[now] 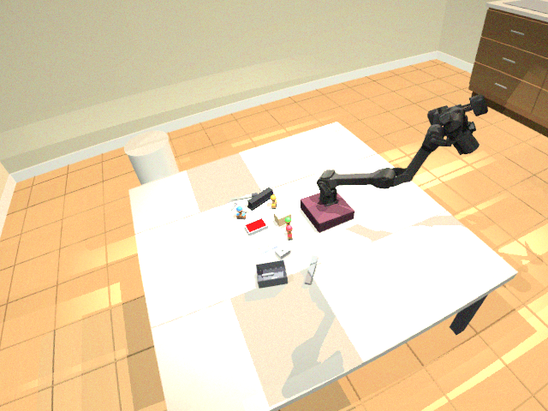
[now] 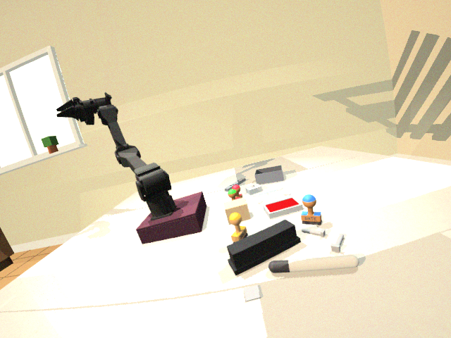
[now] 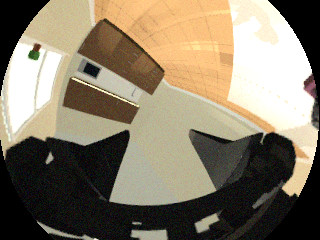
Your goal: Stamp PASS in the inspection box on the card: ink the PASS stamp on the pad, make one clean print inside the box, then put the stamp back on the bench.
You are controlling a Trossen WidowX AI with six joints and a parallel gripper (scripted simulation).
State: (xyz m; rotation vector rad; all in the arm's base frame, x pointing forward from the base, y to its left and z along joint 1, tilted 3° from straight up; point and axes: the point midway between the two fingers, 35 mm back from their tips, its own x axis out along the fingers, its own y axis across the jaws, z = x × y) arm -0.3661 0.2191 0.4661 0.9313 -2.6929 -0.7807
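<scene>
The green-knobbed stamp is 63 cm ahead of my gripper tip, 48 cm below it and 17 cm to the right of it. Also, from my gripper tip: tan box 63 cm ahead, 47 cm below, 22 cm to the right; then yellow-knobbed stamp 63 cm ahead, 48 cm below, 33 cm to the right; then red-knobbed stamp 64 cm ahead, 48 cm below, 12 cm to the right.
</scene>
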